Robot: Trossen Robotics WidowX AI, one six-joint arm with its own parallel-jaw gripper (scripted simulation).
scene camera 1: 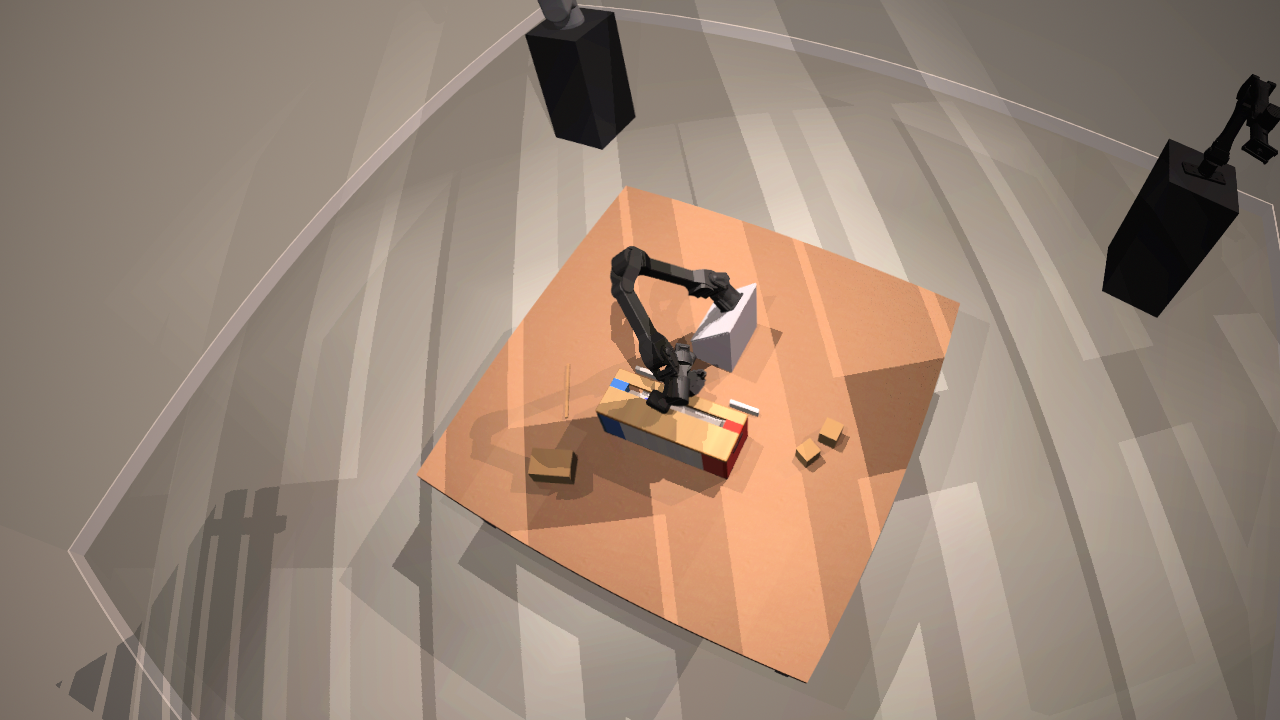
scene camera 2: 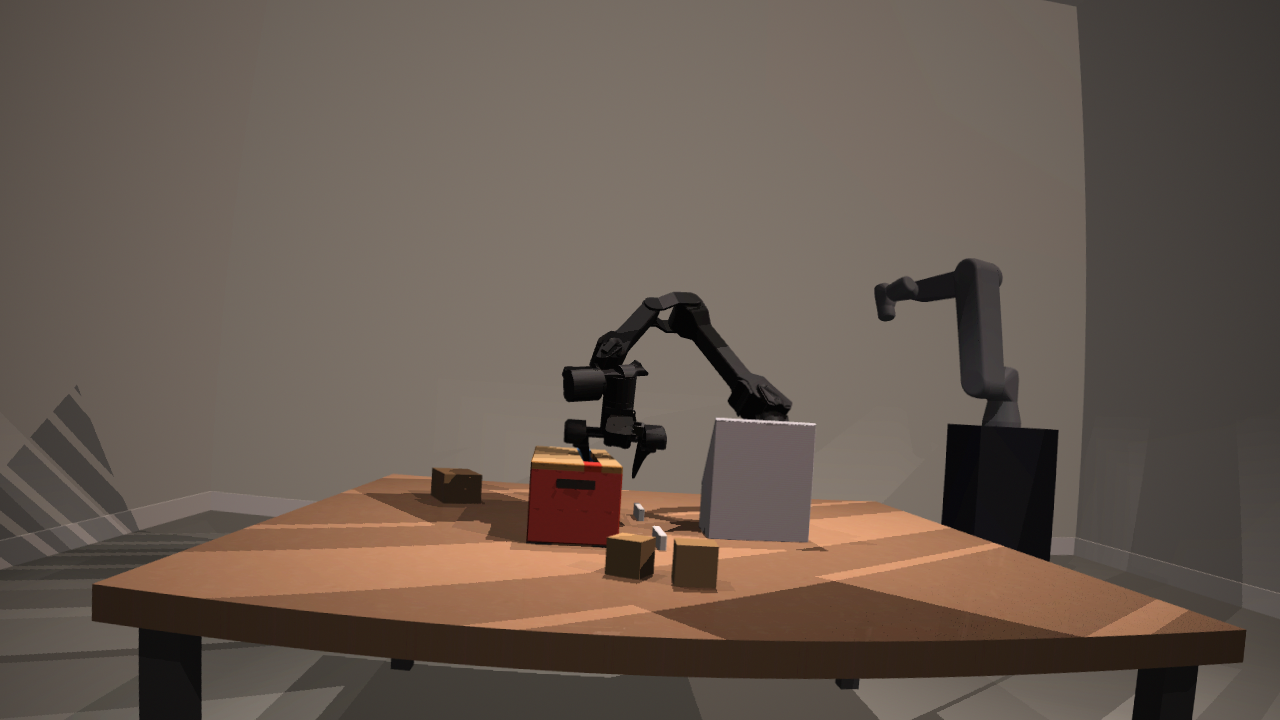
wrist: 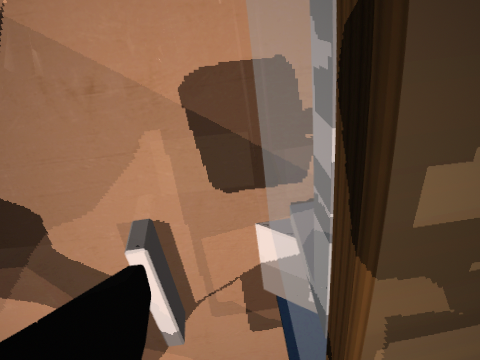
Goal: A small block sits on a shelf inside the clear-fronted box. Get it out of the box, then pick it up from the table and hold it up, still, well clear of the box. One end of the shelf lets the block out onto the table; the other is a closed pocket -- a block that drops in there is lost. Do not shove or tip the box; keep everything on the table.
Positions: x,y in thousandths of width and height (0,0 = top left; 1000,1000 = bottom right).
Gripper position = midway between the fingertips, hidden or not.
I see my gripper (scene camera 2: 477,662).
My gripper shows as well in scene camera 1 (scene camera 1: 520,542).
